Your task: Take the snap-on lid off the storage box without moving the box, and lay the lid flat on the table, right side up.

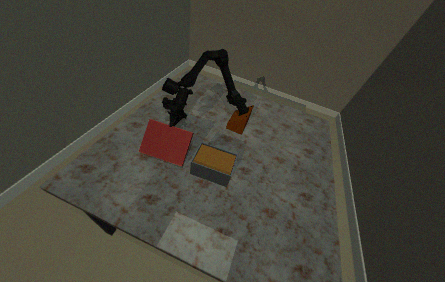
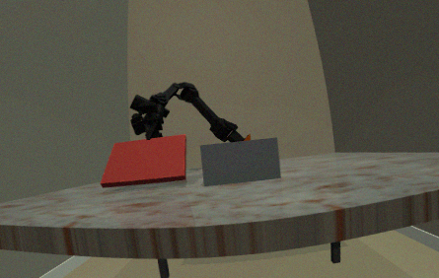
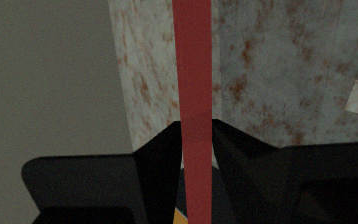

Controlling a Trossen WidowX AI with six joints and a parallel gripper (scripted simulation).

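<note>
My gripper tip is now 6 cm short of the red lid and 5 cm above it. The rest, counted from my gripper tip: grey-blue storage box: 27 cm to the left, 8 cm below, 8 cm ahead.
</note>
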